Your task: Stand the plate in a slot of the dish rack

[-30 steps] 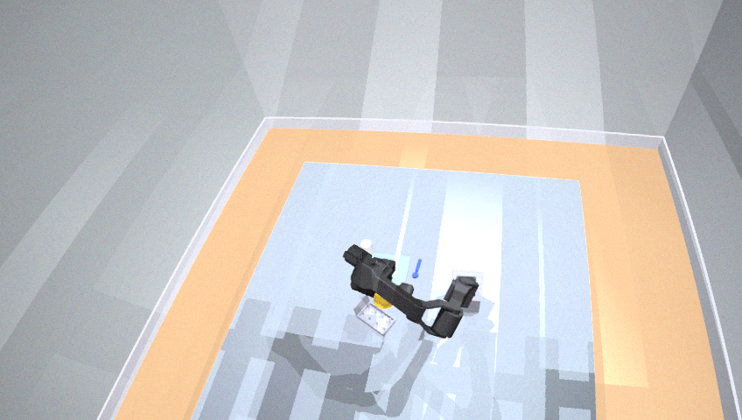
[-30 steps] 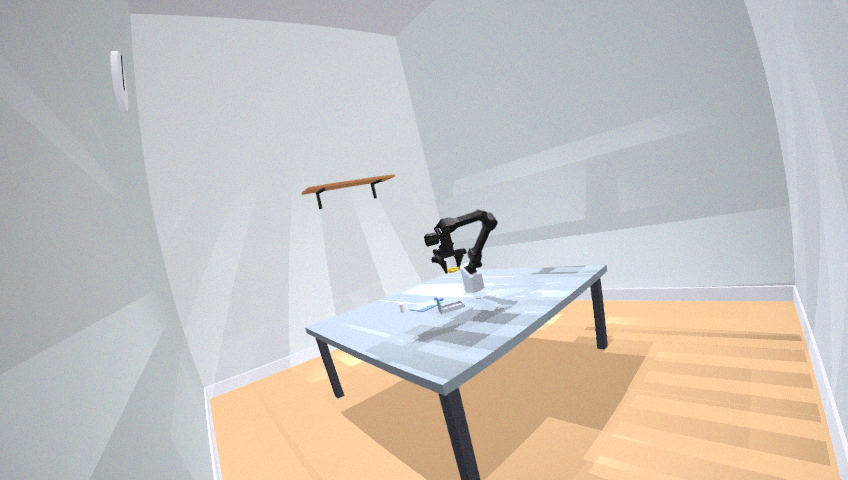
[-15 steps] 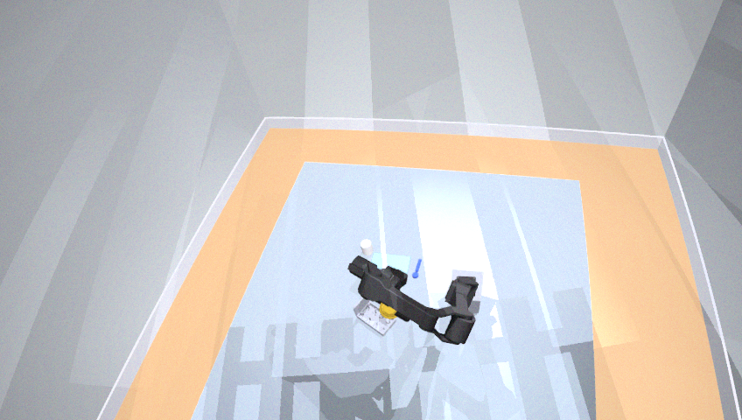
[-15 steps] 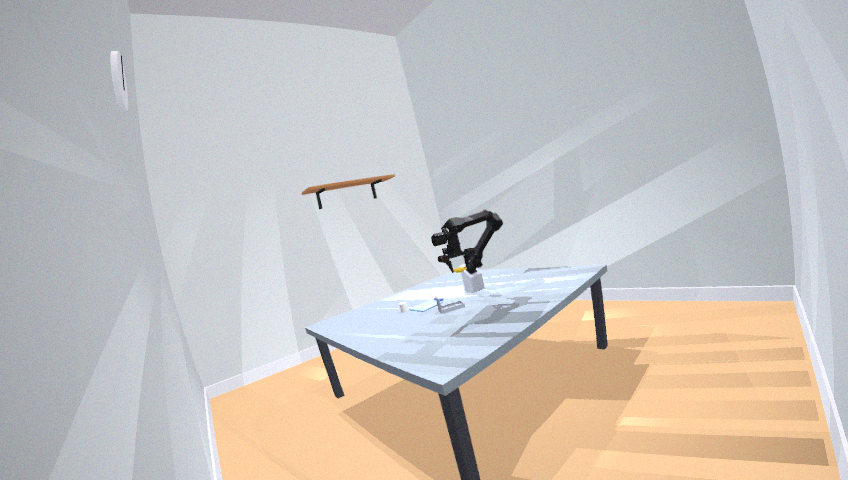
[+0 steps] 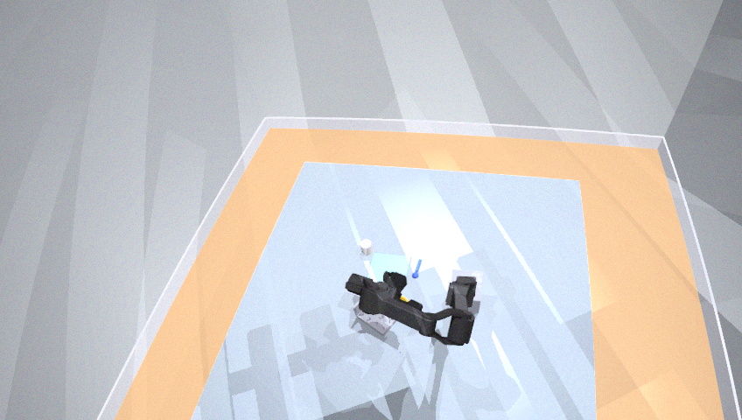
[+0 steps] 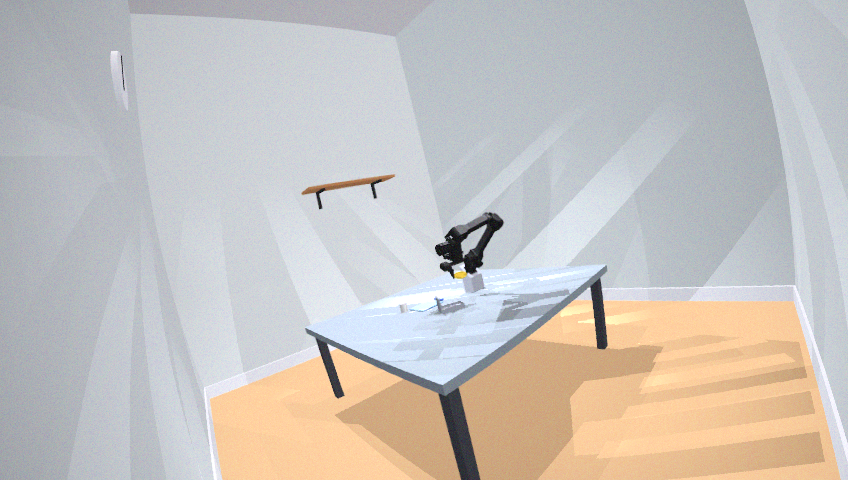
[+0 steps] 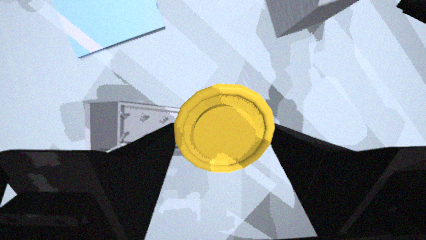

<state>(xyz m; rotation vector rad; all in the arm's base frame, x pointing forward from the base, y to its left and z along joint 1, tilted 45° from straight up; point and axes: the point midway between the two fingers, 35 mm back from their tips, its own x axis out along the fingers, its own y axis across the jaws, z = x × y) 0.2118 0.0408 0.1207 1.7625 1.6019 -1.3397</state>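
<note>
The grey dish rack is 120 mm below my gripper tip, 100 mm ahead of it and 10 mm to the right of it. From my gripper tip the other things lie so: blue spoon (230 mm to the right, 140 mm below, 20 mm behind); then yellow plate (10 mm above); then light blue mat (220 mm to the right, 140 mm below, 90 mm ahead).
</note>
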